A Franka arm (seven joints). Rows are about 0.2 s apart.
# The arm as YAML. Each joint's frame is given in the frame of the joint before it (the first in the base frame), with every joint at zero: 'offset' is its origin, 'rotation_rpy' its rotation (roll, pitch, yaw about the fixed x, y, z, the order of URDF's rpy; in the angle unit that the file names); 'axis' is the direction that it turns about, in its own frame. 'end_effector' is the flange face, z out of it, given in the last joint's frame.
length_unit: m
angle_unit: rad
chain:
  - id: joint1
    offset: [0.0, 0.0, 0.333]
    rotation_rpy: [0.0, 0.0, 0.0]
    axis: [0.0, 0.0, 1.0]
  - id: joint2
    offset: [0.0, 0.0, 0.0]
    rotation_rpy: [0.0, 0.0, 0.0]
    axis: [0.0, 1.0, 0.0]
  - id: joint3
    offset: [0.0, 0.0, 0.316]
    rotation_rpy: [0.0, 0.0, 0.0]
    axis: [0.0, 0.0, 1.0]
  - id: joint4
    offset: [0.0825, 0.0, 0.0]
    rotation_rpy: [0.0, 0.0, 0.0]
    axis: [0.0, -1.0, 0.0]
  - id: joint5
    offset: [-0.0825, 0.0, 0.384]
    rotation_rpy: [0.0, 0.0, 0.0]
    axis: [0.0, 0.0, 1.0]
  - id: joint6
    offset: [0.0, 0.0, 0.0]
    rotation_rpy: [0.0, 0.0, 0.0]
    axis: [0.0, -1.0, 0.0]
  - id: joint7
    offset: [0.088, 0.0, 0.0]
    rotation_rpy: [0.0, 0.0, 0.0]
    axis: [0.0, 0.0, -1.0]
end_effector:
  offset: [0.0, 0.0, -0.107]
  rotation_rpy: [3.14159, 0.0, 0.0]
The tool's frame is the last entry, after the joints.
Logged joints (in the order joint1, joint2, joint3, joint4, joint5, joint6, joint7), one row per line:
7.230 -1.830 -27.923 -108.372 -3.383 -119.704 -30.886
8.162 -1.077 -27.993 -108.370 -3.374 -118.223 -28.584
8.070 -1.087 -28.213 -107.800 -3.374 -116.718 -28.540
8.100 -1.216 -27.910 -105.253 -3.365 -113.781 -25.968
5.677 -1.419 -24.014 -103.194 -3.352 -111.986 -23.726
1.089 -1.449 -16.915 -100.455 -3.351 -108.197 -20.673
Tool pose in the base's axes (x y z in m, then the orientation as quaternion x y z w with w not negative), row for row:
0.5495 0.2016 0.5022 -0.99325 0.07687 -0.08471 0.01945
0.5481 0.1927 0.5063 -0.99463 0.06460 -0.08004 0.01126
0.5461 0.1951 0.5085 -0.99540 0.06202 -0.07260 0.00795
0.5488 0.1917 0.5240 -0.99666 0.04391 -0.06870 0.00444
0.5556 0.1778 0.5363 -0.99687 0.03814 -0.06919 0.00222
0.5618 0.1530 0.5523 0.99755 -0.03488 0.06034 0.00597
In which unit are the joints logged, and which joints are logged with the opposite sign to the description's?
The joints are logged in degrees. Opposite sign: joint1, joint2, joint3, joint6, joint7.
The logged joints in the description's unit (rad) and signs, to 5 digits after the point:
-0.12619 0.03194 0.48735 -1.89145 -0.05904 2.08923 0.53906
-0.14245 0.01880 0.48857 -1.89141 -0.05889 2.06338 0.49888
-0.14085 0.01897 0.49241 -1.88146 -0.05889 2.03711 0.49812
-0.14137 0.02122 0.48712 -1.83701 -0.05873 1.98585 0.45323
-0.09908 0.02477 0.41912 -1.80108 -0.05850 1.95452 0.41410
-0.01901 0.02529 0.29522 -1.75327 -0.05849 1.88839 0.36081

